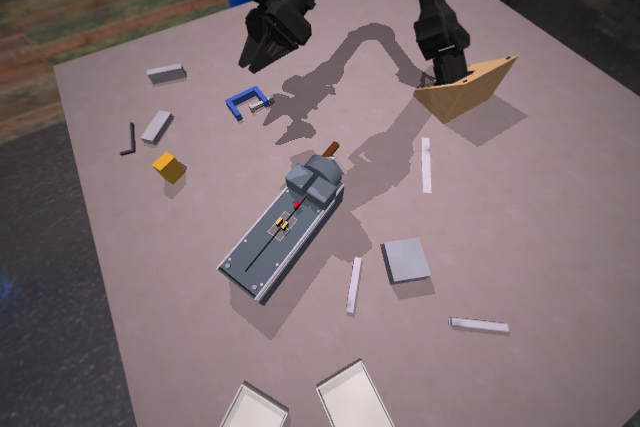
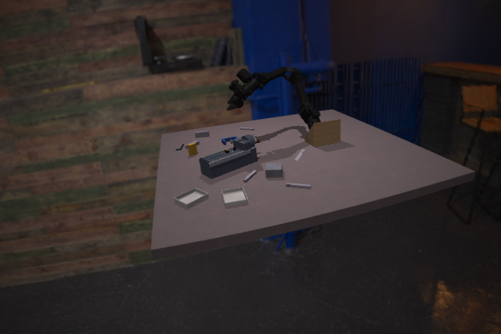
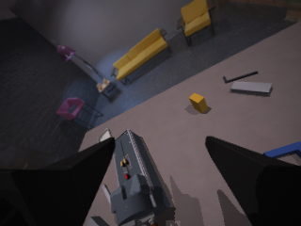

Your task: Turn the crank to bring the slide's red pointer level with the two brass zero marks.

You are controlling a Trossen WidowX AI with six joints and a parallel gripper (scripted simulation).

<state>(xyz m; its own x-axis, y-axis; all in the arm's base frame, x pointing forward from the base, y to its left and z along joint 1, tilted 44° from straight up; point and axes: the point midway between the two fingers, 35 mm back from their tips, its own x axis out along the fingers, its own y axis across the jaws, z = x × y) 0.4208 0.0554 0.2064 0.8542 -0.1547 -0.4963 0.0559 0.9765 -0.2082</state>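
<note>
My gripper tip is 190 mm to the right of the red pointer, 160 mm above it and 20 mm short of it. Round my gripper tip: yellow block: 210 mm below, 210 mm ahead, 60 mm to the right; then blue clamp: 230 mm below, 160 mm to the right, 30 mm behind; then brown crank handle: 170 mm below, 110 mm to the left, 100 mm behind.
</note>
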